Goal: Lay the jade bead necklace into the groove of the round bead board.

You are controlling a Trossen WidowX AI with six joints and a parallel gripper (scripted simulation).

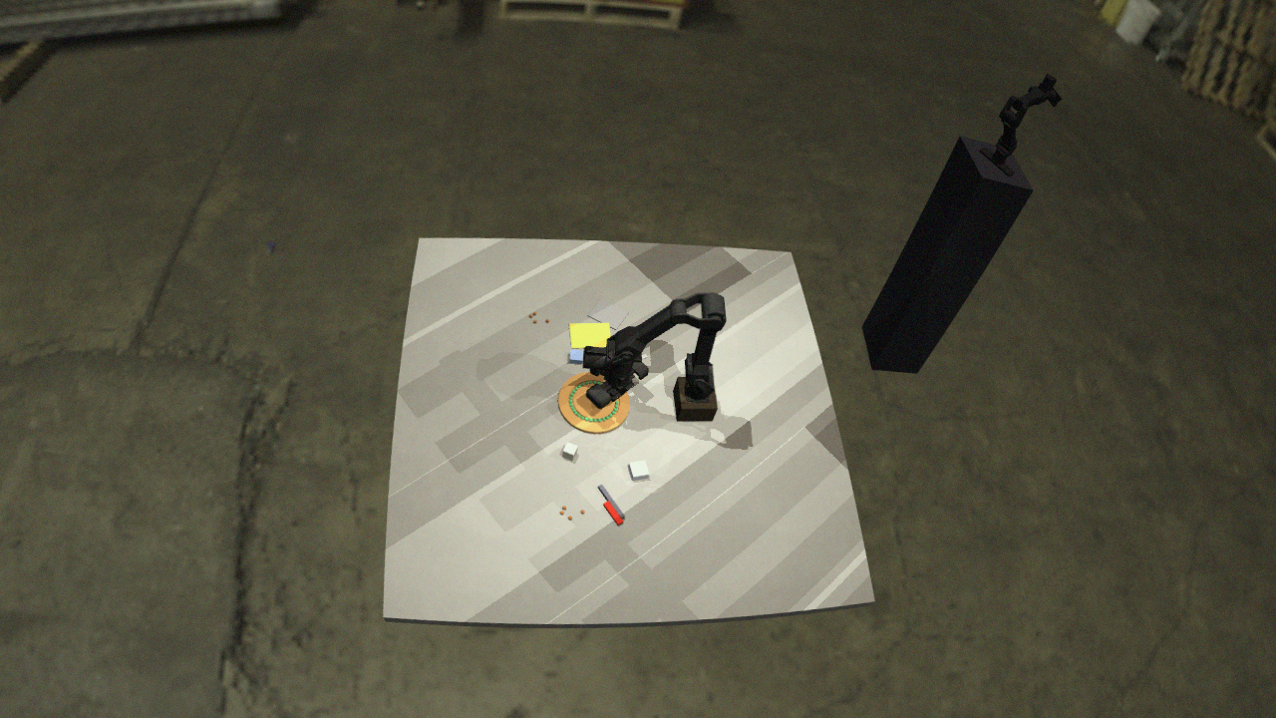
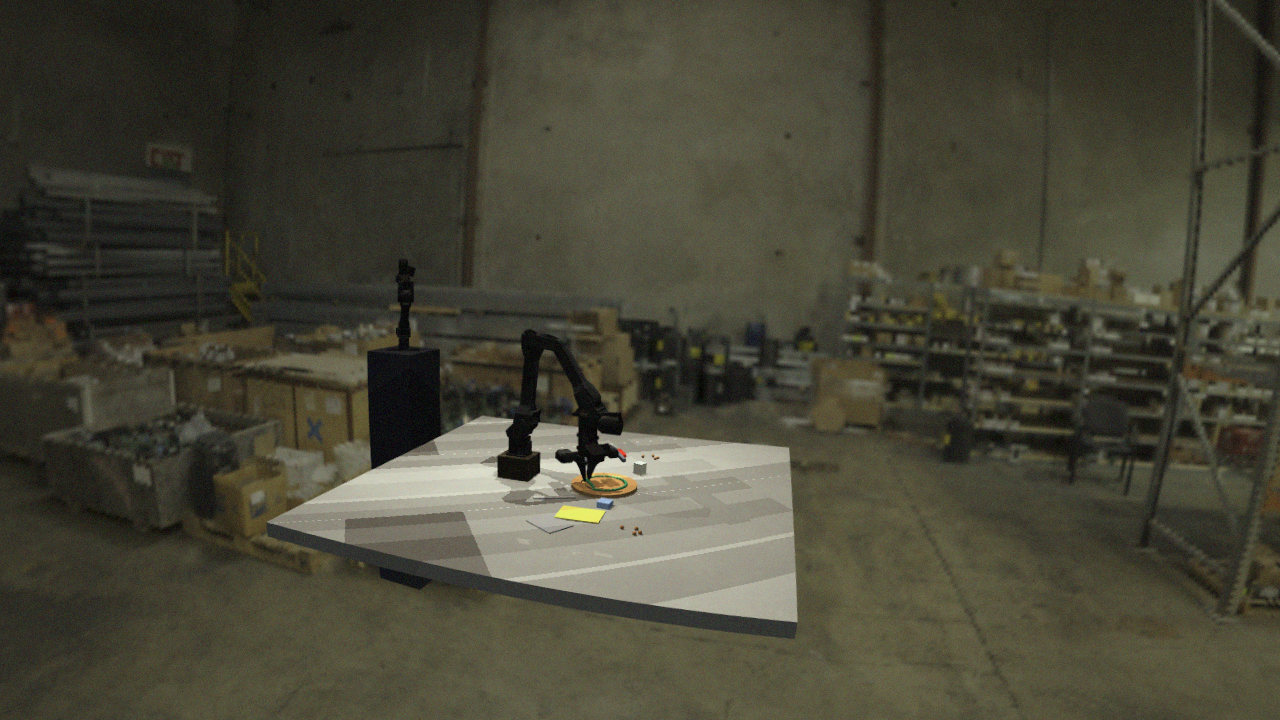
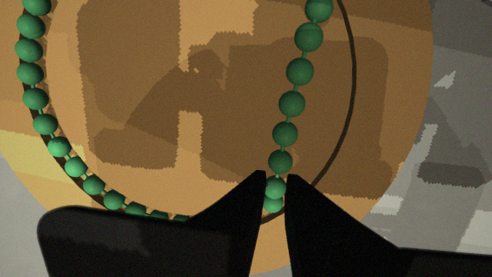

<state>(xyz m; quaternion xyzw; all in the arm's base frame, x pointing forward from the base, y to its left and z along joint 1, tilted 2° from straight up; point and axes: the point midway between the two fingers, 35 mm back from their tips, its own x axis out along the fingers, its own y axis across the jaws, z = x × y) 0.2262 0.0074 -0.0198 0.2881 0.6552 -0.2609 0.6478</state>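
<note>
My gripper tip is now 14 cm to the left of the blue block, 11 cm short of it and 1 cm above it. Also, from my gripper tip: yellow pad (23 cm to the right, 7 cm ahead, 1 cm below); then white strip (14 cm to the right, 4 cm behind, 1 cm below); then cream cube (18 cm to the left, 12 cm ahead).
</note>
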